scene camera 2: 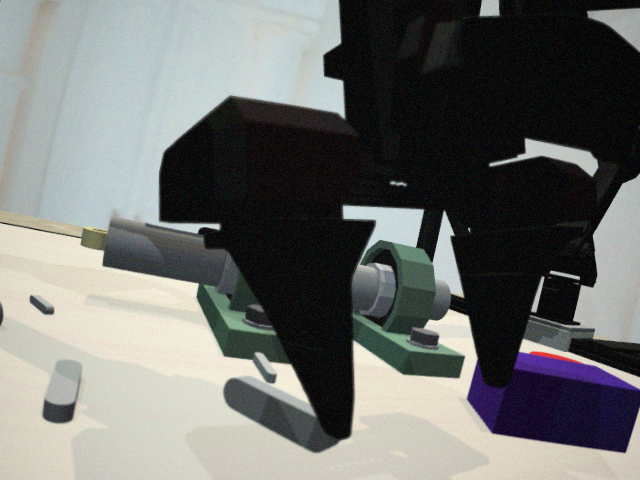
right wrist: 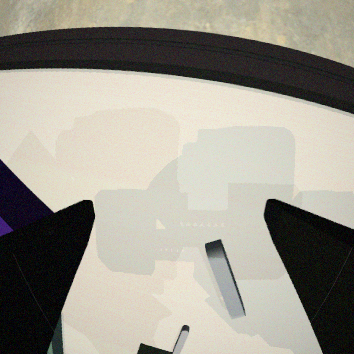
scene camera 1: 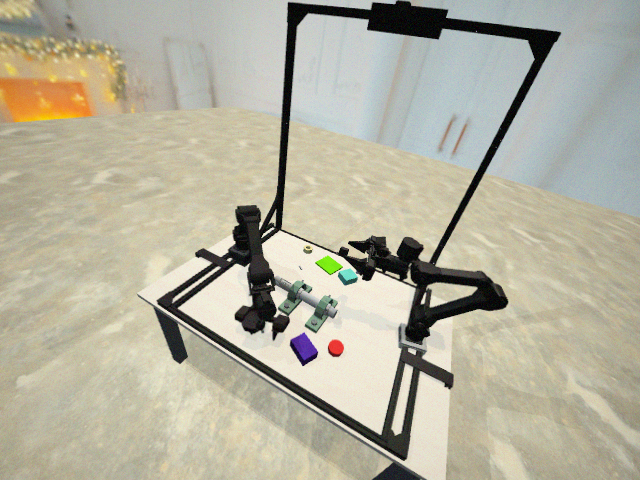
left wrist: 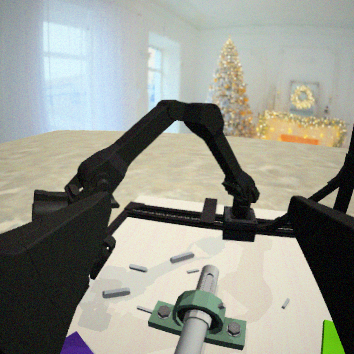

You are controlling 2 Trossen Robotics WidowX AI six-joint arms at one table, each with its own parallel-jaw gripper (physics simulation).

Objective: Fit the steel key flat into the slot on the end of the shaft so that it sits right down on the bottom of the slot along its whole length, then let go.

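Frame: origin at the left arm's base, x right, y back, z down, level; centimetres.
Where they show: left gripper, fingertip midpoint: (scene camera 1: 346, 249) (left wrist: 202, 203); right gripper, fingertip midpoint: (scene camera 2: 428, 409) (right wrist: 180, 208) (scene camera 1: 263, 337) (left wrist: 84, 290); left arm's base at its link origin: (scene camera 2: 553, 319) (scene camera 1: 413, 335); right arm's base at its link origin: (scene camera 1: 242, 247) (left wrist: 239, 213).
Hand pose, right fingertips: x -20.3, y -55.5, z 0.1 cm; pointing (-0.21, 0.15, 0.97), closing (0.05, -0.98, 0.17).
Things, the pixels of their top centre, and the offset from my right fingertips.
- grey shaft at its top centre: (scene camera 2: 297, 247) (left wrist: 194, 322) (scene camera 1: 304, 292) dx +22.7, dy +8.2, dz -4.0 cm
- large round-ended key at its top centre: (scene camera 2: 282, 395) (right wrist: 227, 289) (left wrist: 115, 290) dx +6.1, dy -2.5, dz +1.8 cm
- thin key at its top centre: (scene camera 2: 265, 362) (right wrist: 179, 344) (left wrist: 144, 308) dx +13.1, dy +1.0, dz +2.8 cm
- purple block at its top centre: (scene camera 2: 558, 367) (scene camera 1: 304, 345) dx +1.5, dy +15.1, dz -0.6 cm
- red disc at its top centre: (scene camera 2: 561, 360) (scene camera 1: 336, 346) dx +5.9, dy +26.3, dz +0.8 cm
- cyan block at its top centre: (scene camera 1: 348, 274) dx +45.6, dy +24.6, dz -0.2 cm
- green plate at its top centre: (left wrist: 346, 347) (scene camera 1: 329, 264) dx +52.1, dy +13.7, dz +2.4 cm
- brass-coloured ring at its top centre: (scene camera 2: 100, 230) dx +59.3, dy -0.3, dz +0.9 cm
A grey shaft (scene camera 1: 308, 297) (scene camera 2: 155, 254) (left wrist: 191, 341) lies in two green bearing blocks, its slotted end free. Several grey keys of different sizes lie loose on the table; which is the fitting one I cannot tell. A large round-ended key (scene camera 2: 273, 410) (left wrist: 116, 292) (right wrist: 226, 282) lies below my right gripper (scene camera 1: 264, 334) (scene camera 2: 417, 411) (right wrist: 180, 208), which is open and empty; one fingertip overlaps the key in scene camera 2. A thin key (scene camera 2: 264, 367) (left wrist: 145, 309) (right wrist: 181, 340) lies beside a bearing block. My left gripper (scene camera 1: 347, 248) (left wrist: 202, 203) is open and empty, raised beyond the shaft.
A purple block (scene camera 1: 303, 348) (scene camera 2: 558, 403) and red disc (scene camera 1: 336, 347) lie near the bearing blocks (scene camera 1: 323, 314) (scene camera 2: 403, 291) (left wrist: 200, 306). A cyan block (scene camera 1: 347, 276), green plate (scene camera 1: 328, 264) and brass-coloured ring (scene camera 2: 94, 238) lie farther back. A black frame surrounds the table.
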